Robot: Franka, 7 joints.
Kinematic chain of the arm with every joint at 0, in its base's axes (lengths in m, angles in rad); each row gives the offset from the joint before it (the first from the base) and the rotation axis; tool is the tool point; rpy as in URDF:
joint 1: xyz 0 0 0.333 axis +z
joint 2: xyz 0 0 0 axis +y
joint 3: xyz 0 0 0.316 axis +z
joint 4: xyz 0.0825 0 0 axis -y
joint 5: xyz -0.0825 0 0.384 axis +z
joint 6: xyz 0 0 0 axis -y
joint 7: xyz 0.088 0 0 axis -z
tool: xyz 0 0 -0.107 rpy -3.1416 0 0
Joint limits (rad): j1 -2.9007..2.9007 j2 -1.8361..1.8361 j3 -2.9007..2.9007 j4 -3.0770..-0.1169 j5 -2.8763..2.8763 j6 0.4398..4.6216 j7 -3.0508..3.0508
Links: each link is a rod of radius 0.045 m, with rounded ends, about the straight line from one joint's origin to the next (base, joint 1, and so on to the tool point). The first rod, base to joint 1, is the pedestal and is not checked.
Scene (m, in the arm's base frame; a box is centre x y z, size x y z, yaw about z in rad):
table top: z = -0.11
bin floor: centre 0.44 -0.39 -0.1 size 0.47 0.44 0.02 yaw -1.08
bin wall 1: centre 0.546 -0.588 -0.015 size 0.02 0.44 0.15 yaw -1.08
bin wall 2: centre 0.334 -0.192 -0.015 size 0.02 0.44 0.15 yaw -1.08
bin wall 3: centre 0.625 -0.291 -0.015 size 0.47 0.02 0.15 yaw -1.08
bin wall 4: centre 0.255 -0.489 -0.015 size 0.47 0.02 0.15 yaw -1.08
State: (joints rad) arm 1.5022 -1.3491 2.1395 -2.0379 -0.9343 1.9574 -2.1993
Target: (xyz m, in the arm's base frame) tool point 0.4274 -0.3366 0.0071
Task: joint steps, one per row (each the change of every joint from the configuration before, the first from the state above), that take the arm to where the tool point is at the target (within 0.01 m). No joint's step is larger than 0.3 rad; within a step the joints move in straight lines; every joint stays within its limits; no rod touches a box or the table.
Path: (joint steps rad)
1: 0.2675 0.1884 0.1452 -0.0097 0.0174 0.0035 0.0000
2: 0.2675 0.1885 0.1451 -0.0097 0.0174 0.0036 0.0000
3: 0.2674 0.1884 0.1452 -0.0097 0.0173 0.0035 0.0000
4: 0.2675 0.1884 0.1451 -0.0097 0.0174 0.0035 0.0000
5: 0.2675 0.1885 0.1452 -0.0097 0.0174 0.0036 0.0000
6: -0.0221 -0.2635 0.0177 0.1110 -0.0178 0.0926 0.0000
7: -0.0220 -0.2634 0.0177 0.1111 -0.0178 0.0926 0.0000

